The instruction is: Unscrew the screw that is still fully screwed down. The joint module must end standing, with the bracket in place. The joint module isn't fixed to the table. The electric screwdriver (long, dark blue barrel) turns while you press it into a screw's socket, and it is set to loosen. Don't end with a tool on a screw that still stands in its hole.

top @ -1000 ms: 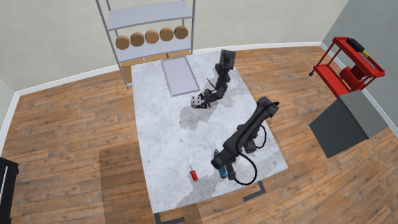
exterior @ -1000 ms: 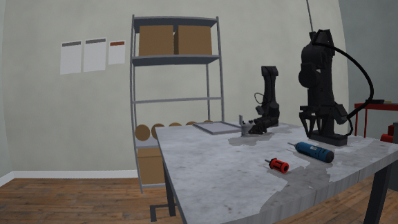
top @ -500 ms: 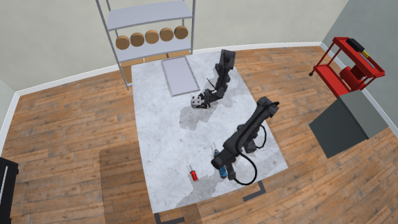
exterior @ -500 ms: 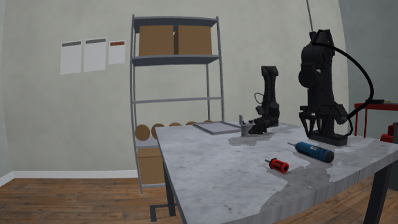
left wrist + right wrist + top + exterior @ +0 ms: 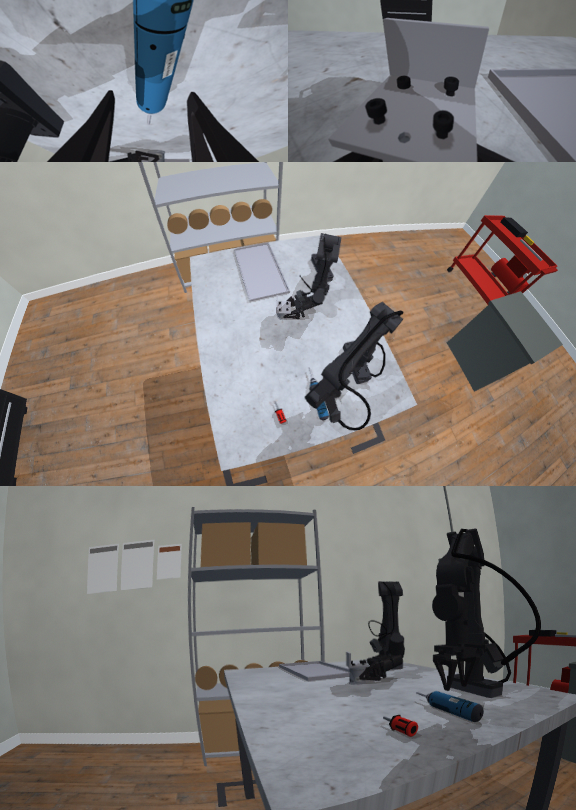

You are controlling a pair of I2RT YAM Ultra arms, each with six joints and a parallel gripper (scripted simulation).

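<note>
The joint module lies right at my right hand. Round my right hand: screw (2 cm ahead, 1 cm to the left, 4 cm above); then grey bracket (5 cm above); then bit (6 cm behind, 33 cm to the left).
</note>
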